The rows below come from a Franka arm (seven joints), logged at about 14 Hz.
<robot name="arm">
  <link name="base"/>
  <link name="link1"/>
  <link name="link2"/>
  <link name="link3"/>
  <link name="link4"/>
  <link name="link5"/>
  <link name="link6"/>
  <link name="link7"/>
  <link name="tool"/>
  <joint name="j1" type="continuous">
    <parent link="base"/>
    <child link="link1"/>
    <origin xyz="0 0 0.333" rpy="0 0 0"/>
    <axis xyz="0 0 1"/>
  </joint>
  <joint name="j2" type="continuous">
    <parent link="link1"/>
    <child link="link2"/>
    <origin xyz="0 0 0" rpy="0 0 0"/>
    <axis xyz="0 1 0"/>
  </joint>
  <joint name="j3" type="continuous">
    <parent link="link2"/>
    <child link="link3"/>
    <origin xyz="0 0 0.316" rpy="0 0 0"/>
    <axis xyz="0 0 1"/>
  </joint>
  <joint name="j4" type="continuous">
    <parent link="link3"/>
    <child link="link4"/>
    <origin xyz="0.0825 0 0" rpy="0 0 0"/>
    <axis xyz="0 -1 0"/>
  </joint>
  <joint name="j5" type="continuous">
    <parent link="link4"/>
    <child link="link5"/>
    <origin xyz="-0.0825 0 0.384" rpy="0 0 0"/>
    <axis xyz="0 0 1"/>
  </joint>
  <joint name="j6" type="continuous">
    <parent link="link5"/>
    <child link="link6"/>
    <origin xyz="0 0 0" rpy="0 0 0"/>
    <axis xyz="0 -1 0"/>
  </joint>
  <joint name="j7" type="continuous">
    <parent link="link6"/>
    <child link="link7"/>
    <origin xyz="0.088 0 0" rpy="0 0 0"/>
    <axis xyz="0 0 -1"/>
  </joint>
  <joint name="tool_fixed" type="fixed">
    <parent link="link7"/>
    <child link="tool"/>
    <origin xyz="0 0 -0.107" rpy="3.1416 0 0"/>
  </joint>
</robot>
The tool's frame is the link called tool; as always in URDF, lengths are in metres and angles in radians. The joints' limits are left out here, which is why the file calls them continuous.
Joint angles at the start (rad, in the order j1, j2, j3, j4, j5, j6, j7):
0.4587, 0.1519, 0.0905, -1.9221, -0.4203, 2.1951, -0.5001
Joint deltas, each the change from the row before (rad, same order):
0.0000, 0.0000, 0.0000, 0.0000, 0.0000, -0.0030, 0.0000
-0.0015, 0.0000, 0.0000, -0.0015, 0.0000, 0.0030, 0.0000
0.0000, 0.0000, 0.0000, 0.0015, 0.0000, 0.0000, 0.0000
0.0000, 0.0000, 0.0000, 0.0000, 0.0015, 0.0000, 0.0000
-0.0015, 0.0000, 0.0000, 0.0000, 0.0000, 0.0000, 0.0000
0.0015, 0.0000, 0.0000, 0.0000, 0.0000, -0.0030, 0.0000
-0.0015, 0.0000, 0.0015, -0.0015, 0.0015, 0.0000, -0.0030
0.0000, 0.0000, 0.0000, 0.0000, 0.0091, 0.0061, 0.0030
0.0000, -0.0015, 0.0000, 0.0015, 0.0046, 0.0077, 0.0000
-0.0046, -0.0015, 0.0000, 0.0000, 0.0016, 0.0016, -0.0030
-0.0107, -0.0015, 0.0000, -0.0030, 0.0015, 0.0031, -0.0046
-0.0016, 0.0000, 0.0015, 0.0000, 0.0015, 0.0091, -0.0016
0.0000, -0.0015, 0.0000, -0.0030, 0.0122, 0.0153, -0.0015
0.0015, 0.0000, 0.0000, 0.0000, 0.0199, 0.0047, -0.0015
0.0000, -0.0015, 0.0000, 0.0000, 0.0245, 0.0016, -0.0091
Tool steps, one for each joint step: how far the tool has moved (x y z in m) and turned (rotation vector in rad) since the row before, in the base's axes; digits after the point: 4 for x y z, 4 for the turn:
-0.0001, -0.0003, -0.0003, -0.0019, 0.0020, -0.0010
0.0003, -0.0007, -0.0004, 0.0012, -0.0008, -0.0004
0.0003, 0.0002, 0.0007, 0.0008, -0.0013, 0.0000
0.0000, 0.0000, 0.0000, 0.0011, 0.0007, -0.0007
0.0005, -0.0008, 0.0000, 0.0000, 0.0000, -0.0015
-0.0006, 0.0005, -0.0003, -0.0019, 0.0020, 0.0005
-0.0003, -0.0001, -0.0007, -0.0003, 0.0026, 0.0021
0.0001, 0.0008, 0.0004, 0.0116, -0.0006, -0.0051
0.0004, 0.0009, 0.0023, 0.0098, -0.0058, 0.0003
0.0013, -0.0023, 0.0010, 0.0020, -0.0012, -0.0020
0.0027, -0.0057, -0.0003, 0.0008, 0.0005, -0.0060
0.0005, 0.0008, 0.0008, 0.0066, -0.0054, 0.0037
-0.0001, 0.0013, 0.0008, 0.0175, -0.0039, 0.0005
-0.0006, 0.0016, 0.0003, 0.0175, 0.0058, -0.0052
-0.0005, 0.0006, 0.0009, 0.0174, 0.0097, -0.0027

